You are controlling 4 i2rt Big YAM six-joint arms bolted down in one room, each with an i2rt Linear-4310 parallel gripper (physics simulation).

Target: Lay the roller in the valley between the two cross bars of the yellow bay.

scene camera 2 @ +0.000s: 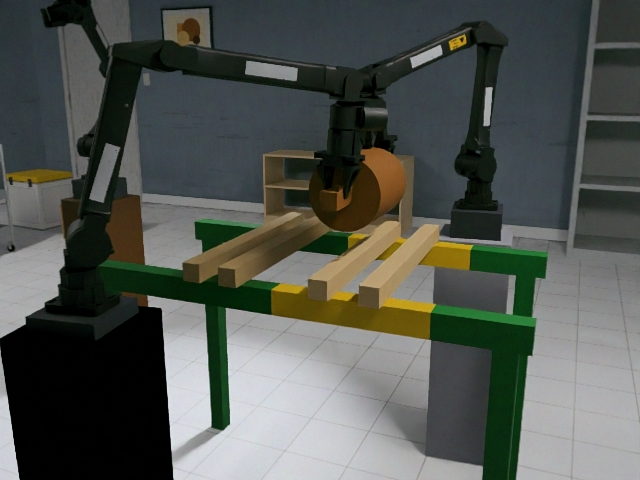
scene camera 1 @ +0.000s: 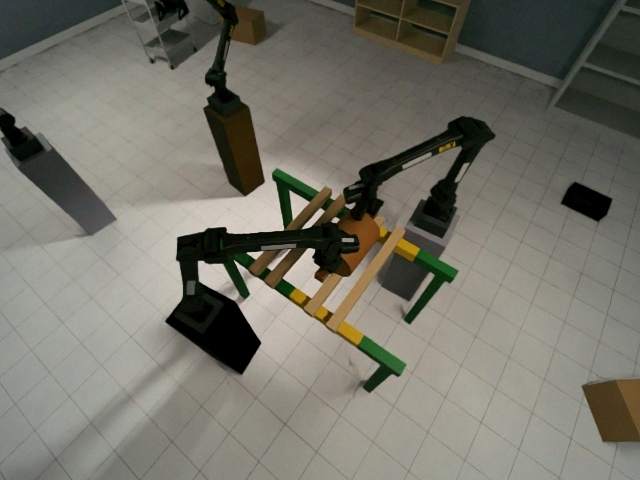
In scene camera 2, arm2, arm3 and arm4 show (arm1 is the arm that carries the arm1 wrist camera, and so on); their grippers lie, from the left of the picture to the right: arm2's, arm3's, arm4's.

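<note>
The orange-brown roller (scene camera 1: pixel 360 238) (scene camera 2: pixel 386 178) hangs level above the wooden bars, partly over the left cross bar (scene camera 1: pixel 323 297) (scene camera 2: pixel 356 258) of the yellow bay (scene camera 1: pixel 351 334) (scene camera 2: pixel 403 316). The bay's right cross bar (scene camera 1: pixel 368 281) (scene camera 2: pixel 400 266) lies alongside. Arm3's gripper (scene camera 2: pixel 337 192) is shut on the roller's square near end stub. Arm4's gripper (scene camera 2: pixel 383 140) is at the far end; its fingertips are hidden behind the roller. In scene camera 1, the front left arm's gripper (scene camera 1: pixel 333 260) and right arm's gripper (scene camera 1: pixel 367 210) hold the roller's ends. Arm2's gripper (scene camera 2: pixel 55 14) is raised, its opening unclear.
Two more cross bars (scene camera 1: pixel 289 232) (scene camera 2: pixel 242 248) lie on the green frame (scene camera 1: pixel 385 356) (scene camera 2: pixel 480 330) to the left. A brown pedestal (scene camera 1: pixel 238 149) (scene camera 2: pixel 129 227) stands behind. A far left pedestal (scene camera 1: pixel 67 180) carries an arm that is cut off. A black box (scene camera 1: pixel 586 201) lies right.
</note>
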